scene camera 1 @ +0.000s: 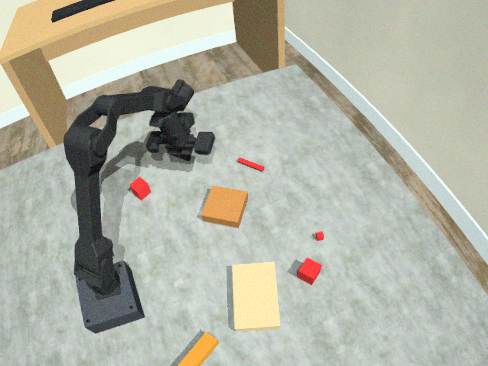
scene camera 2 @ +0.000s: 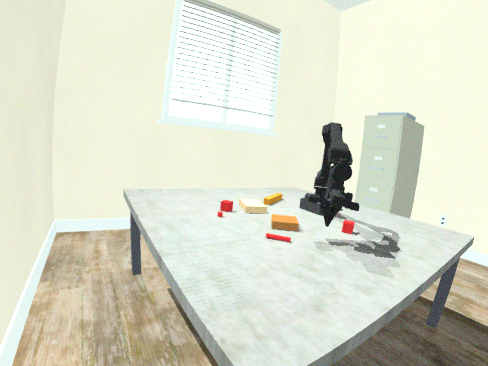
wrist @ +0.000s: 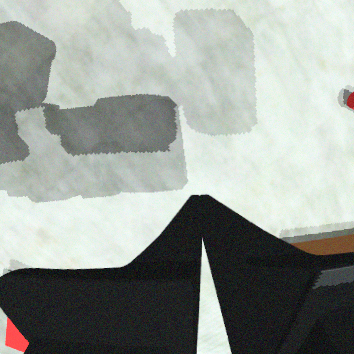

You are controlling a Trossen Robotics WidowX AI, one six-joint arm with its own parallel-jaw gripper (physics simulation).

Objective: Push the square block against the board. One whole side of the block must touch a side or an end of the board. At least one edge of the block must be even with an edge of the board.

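Places are measured from the arm's base along level axes (x ahead, y left, z up), in millimetres.
Pixels of known places: gripper, between the fingertips: [scene camera 1: 189, 159] [scene camera 2: 326, 226] [wrist: 198, 202]; arm's base, origin of its link: [scene camera 1: 106, 284].
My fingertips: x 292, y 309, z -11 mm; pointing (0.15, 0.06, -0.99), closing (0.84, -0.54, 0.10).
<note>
For each thing: its middle in the pictures, then the offset to it from my fingertips.
- square block, middle of its body: [wrist: 328, 288] [scene camera 1: 225, 206] [scene camera 2: 284, 222] dz -31, dx +50, dy -169 mm
- board, middle of its body: [scene camera 1: 255, 296] [scene camera 2: 252, 205] dz -31, dx +36, dy -434 mm
- red rod, middle of its body: [scene camera 1: 251, 164] [scene camera 2: 278, 237] dz -38, dx +165, dy -53 mm
- yellow-orange bar, middle of its body: [scene camera 2: 273, 198] dz -30, dx -178, dy -556 mm
The square block [scene camera 1: 225, 205] [scene camera 2: 284, 222] [wrist: 332, 244] is orange-brown and lies flat; in the wrist view only a strip of it shows, partly hidden by the gripper. The board [scene camera 1: 255, 296] [scene camera 2: 253, 205] is a pale cream rectangle lying flat, apart from the block and below it in scene camera 1. My gripper [scene camera 1: 189, 158] [scene camera 2: 327, 224] [wrist: 198, 202] is shut and empty, pointing down above the table. In scene camera 1 it is up and left of the block, not touching it. The board does not show in the wrist view.
A red cube [scene camera 1: 140, 188] [scene camera 2: 348, 227] [wrist: 15, 336] lies left of the block in scene camera 1. A red rod [scene camera 1: 250, 164] [scene camera 2: 278, 237] [wrist: 351, 100] lies above it. Another red cube [scene camera 1: 309, 271] [scene camera 2: 226, 205], a tiny one [scene camera 1: 320, 236] [scene camera 2: 220, 214] and a yellow-orange bar [scene camera 1: 199, 351] [scene camera 2: 273, 199] lie around the board.
</note>
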